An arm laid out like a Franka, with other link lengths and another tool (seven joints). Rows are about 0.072 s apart.
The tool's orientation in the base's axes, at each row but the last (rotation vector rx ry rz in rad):
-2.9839 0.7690 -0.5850
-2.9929 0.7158 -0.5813
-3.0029 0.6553 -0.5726
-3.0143 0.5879 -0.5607
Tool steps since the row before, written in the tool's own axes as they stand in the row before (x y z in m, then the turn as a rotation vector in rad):
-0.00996 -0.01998 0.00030 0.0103 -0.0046 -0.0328
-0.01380 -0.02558 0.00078 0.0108 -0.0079 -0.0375
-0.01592 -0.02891 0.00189 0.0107 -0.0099 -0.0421
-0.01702 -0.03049 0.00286 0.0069 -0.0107 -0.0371
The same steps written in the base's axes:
0.00134 0.02221 -0.00188 -0.0012 0.0021 0.0346
0.00000 0.02890 -0.00318 -0.0010 0.0052 0.0395
-0.00122 0.03270 -0.00467 -0.0019 0.0073 0.0439
-0.00273 0.03443 -0.00587 -0.0032 0.0092 0.0380

